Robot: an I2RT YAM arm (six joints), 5 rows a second.
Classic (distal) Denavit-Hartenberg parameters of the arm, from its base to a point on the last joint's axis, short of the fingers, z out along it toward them. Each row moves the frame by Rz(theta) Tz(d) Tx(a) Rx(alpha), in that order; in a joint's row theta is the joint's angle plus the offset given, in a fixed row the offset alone. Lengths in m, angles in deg.
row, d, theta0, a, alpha
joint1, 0.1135, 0, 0.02, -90
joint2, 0, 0, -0.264, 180
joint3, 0, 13.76, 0.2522, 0
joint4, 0, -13.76, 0.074, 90
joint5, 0, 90, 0, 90
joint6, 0.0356, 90, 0, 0
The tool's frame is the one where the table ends.
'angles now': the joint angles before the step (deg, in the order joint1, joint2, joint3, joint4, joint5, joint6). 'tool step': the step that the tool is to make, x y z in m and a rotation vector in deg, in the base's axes. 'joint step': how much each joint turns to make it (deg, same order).
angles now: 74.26 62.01 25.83 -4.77 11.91 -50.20
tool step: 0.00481 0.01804 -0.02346 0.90 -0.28 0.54
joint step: 0.01 9.34 -1.44 11.80 -0.39 -0.37
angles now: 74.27 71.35 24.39 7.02 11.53 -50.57
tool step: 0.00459 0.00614 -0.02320 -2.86 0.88 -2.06
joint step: -0.50 7.21 -0.58 4.57 1.13 1.10
